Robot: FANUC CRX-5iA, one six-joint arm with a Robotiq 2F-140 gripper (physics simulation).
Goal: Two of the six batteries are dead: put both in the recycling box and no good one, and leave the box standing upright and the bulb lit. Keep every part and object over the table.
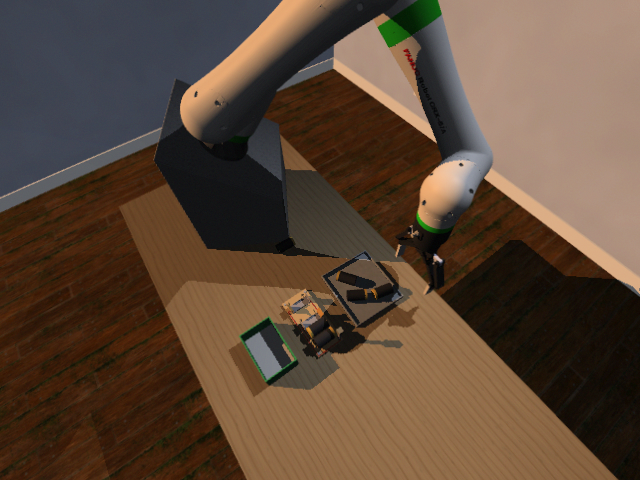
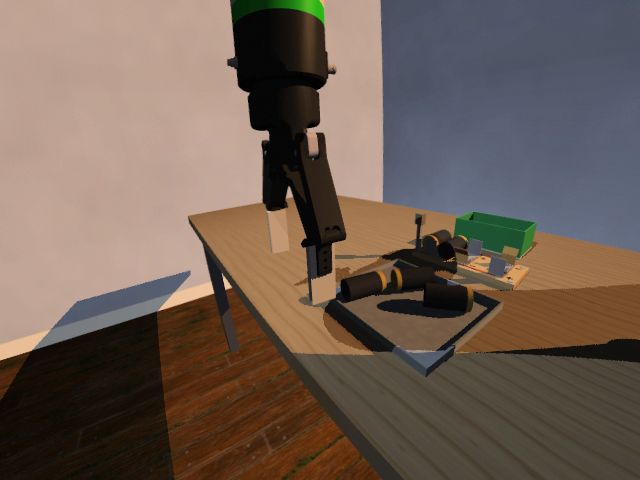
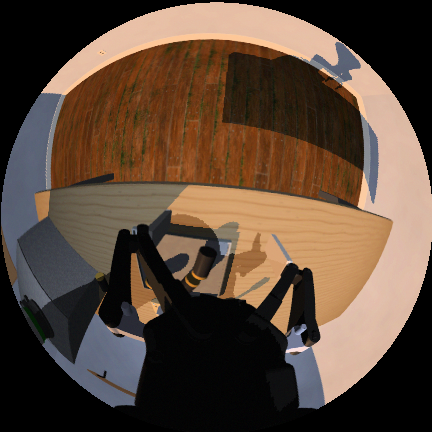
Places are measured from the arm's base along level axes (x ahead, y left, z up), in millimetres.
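Where they show: gripper, fingertip midpoint: (image 1: pixel 413 272) (image 2: pixel 297 270) (image 3: pixel 220 230).
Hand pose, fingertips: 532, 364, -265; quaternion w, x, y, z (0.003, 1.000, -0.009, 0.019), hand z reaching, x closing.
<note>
After its pixels a point has its place, as x, y, z.
My gripper (image 1: pixel 413 269) @(532, 364, -265) (image 2: pixel 301 269) @(532, 364, -265) (image 3: pixel 220 230) @(532, 364, -265) is open and empty, fingers pointing down, beside the tray (image 1: pixel 379 312) @(573, 223, -324) (image 2: pixel 426 364) @(375, 290, -331) on its table-edge side. One battery (image 1: pixel 383 289) @(525, 265, -297) (image 2: pixel 361 286) @(510, 278, -305) (image 3: pixel 205 260) @(524, 285, -297) lies in the tray nearest a fingertip; a second battery (image 1: pixel 356 294) @(500, 183, -298) (image 2: pixel 413 277) @(486, 197, -304) lies next to it, and a third battery (image 1: pixel 345 278) @(435, 181, -300) (image 2: pixel 448 296) @(421, 199, -304) lies apart. Two batteries (image 1: pixel 324 338) @(576, 31, -287) (image 2: pixel 438 238) @(555, 51, -291) lie side by side on the holder board (image 1: pixel 292 305) @(429, -5, -322) (image 2: pixel 509 281) @(406, 51, -324). Another battery (image 1: pixel 284 244) @(226, 61, -301) is by the robot's base. The green box (image 1: pixel 282 372) @(602, -113, -298) (image 2: pixel 493 235) @(505, -76, -296) stands upright with no battery visible inside. I cannot make out the bulb or its light.
The dark pedestal (image 1: pixel 242 206) @(155, -23, -121) (image 3: pixel 52 265) @(65, 142, -210) stands on the table (image 1: pixel 403 408) @(830, 135, -334) behind the tray. A thin post with a small block (image 2: pixel 420 219) @(581, 80, -252) rises at the holder board's end. The long table edge runs close beside my gripper, with floor beyond it.
</note>
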